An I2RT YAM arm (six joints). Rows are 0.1 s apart.
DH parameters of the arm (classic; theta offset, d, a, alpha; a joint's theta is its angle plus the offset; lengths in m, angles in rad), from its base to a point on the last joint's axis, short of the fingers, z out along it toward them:
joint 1: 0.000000 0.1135 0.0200 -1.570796
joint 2: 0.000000 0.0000 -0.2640 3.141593
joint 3: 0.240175 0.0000 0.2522 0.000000
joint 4: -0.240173 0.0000 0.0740 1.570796
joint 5: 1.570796 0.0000 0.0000 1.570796
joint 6: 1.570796 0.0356 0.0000 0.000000
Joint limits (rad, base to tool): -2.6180..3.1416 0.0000..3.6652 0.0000..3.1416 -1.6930..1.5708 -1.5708..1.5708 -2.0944..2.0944
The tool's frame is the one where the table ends.
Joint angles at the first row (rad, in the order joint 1, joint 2, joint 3, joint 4, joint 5, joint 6):
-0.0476, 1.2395, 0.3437, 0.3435, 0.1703, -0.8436
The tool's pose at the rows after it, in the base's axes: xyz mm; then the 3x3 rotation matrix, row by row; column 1 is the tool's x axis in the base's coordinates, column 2 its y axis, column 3 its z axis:
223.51 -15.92 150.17; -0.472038 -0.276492 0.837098; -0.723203 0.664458 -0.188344; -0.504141 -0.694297 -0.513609
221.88 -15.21 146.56; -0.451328 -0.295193 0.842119; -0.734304 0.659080 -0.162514; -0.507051 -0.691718 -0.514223
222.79 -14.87 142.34; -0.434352 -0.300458 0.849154; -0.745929 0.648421 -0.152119; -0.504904 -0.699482 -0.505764
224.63 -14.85 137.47; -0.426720 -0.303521 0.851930; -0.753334 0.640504 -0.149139; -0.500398 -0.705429 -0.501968
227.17 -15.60 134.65; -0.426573 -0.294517 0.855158; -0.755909 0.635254 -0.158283; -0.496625 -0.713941 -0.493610
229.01 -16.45 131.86; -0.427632 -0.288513 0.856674; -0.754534 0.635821 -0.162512; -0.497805 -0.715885 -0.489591
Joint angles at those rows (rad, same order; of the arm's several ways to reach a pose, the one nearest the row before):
-0.0475, 1.2318, 0.3268, 0.3589, 0.1489, -0.8528
-0.0491, 1.2379, 0.3115, 0.3819, 0.1213, -0.8651
-0.0491, 1.2639, 0.2992, 0.4309, 0.1105, -0.8805
-0.0491, 1.2992, 0.2915, 0.4785, 0.1074, -0.8912
-0.0506, 1.3299, 0.2899, 0.5200, 0.1151, -0.8974
-0.0537, 1.3560, 0.2884, 0.5521, 0.1166, -0.8974

